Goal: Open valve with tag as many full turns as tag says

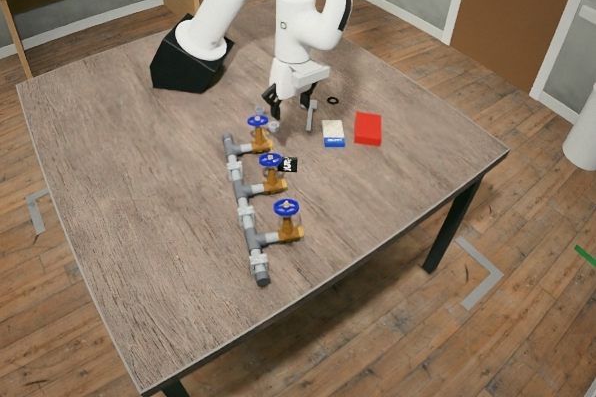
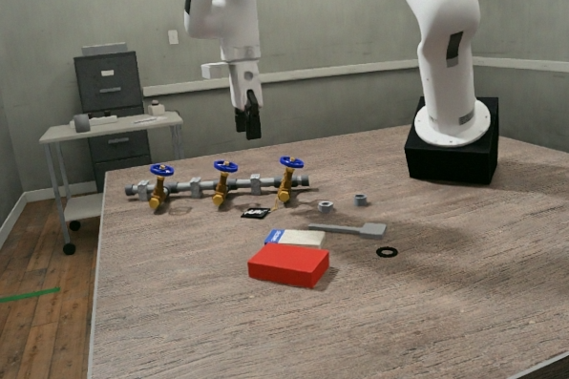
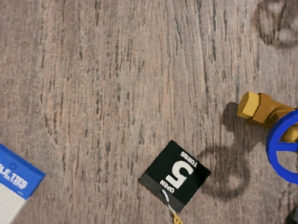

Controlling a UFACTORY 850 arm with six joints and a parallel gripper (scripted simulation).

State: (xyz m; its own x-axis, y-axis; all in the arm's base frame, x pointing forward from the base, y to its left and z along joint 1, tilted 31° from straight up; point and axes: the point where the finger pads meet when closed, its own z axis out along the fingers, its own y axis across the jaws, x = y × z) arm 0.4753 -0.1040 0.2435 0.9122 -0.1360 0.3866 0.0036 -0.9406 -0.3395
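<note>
My hand is 19 cm above the grey hex nut, 15 cm past it and 6 cm to the right of it. From my hand the other things lie so: grey cap 24 cm behind, 19 cm below, 6 cm to the left; then white-and-blue box 19 cm to the left, 19 cm below, 3 cm behind; then black tag 20 cm below, 1 cm to the left, 1 cm behind.
</note>
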